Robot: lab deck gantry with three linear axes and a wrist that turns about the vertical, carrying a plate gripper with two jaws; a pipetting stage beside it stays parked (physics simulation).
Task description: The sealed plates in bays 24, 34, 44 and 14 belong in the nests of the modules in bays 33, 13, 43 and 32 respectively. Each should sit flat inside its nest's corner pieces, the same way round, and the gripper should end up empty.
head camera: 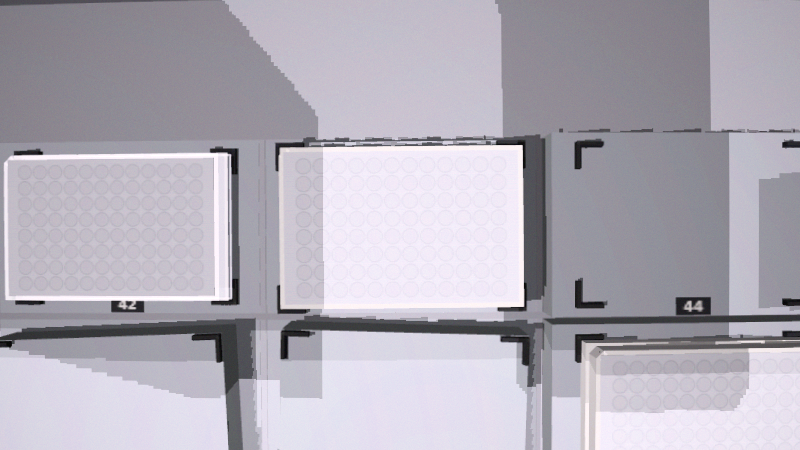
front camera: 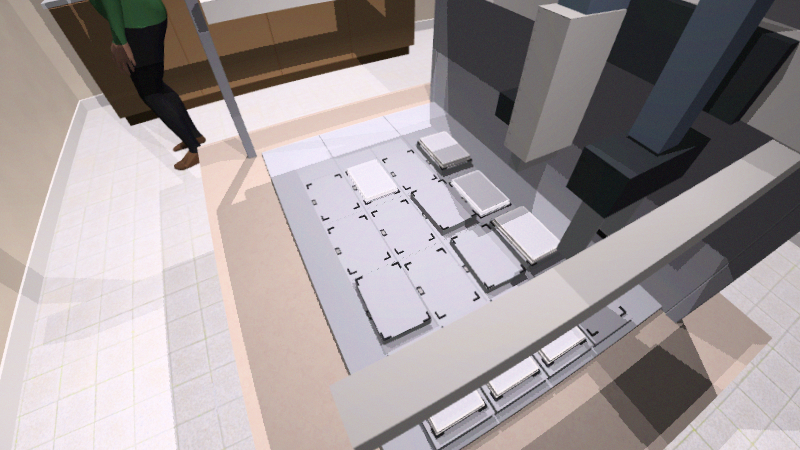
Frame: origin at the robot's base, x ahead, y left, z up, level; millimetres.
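Seen in the pictures: gripper, fingertip midpoint: (front camera: 584, 245); robot's base at its link origin: (front camera: 307, 186).
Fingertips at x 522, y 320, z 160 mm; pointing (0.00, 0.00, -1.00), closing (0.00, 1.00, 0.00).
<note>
Offsets run from my fingertips to a thing's top centre. "spot": to the spot under its first point.
A sealed plate @[dx -130, dy +43, dz -127 mm] (head camera: 401, 226) (front camera: 528, 232) sits within the corner pieces on the bay 43 module and looks flat. Bay 44 @[spot: dx +15, dy +44, dz -145 mm] (head camera: 660, 223) (front camera: 606, 320) holds no plate. Sealed plates stand in bay 34 @[spot: dx +24, dy -50, dz -131 mm] (head camera: 693, 402) (front camera: 563, 342), bay 24 @[spot: dx +86, dy -173, dz -131 mm] (front camera: 513, 376) and bay 14 @[spot: dx +86, dy -281, dz -131 mm] (front camera: 455, 412), partly behind the beam in the front view. The modules in bay 33 @[dx -130, dy -61, dz -138 mm] (front camera: 487, 260) (head camera: 402, 391), bay 32 @[spot: dx -291, dy -72, dz -141 mm] (front camera: 440, 205) (head camera: 111, 402) and bay 13 @[spot: dx -119, dy -284, dz -141 mm] (front camera: 391, 305) have bare tops. My gripper (front camera: 587, 243) is raised at the deck's right side, jaws apart and empty; the head view does not show the jaws.
Other plates stand in bay 42 @[spot: dx -293, dy +44, dz -146 mm] (head camera: 111, 226) (front camera: 481, 191), bay 41 @[spot: dx -453, dy +41, dz -127 mm] (front camera: 444, 148) and bay 21 @[spot: dx -451, dy -171, dz -146 mm] (front camera: 372, 179). The parked pipetting stage (front camera: 551, 83) hangs behind the gripper. A long beam (front camera: 559, 279) crosses the front view. A person (front camera: 148, 61) stands beyond the deck.
</note>
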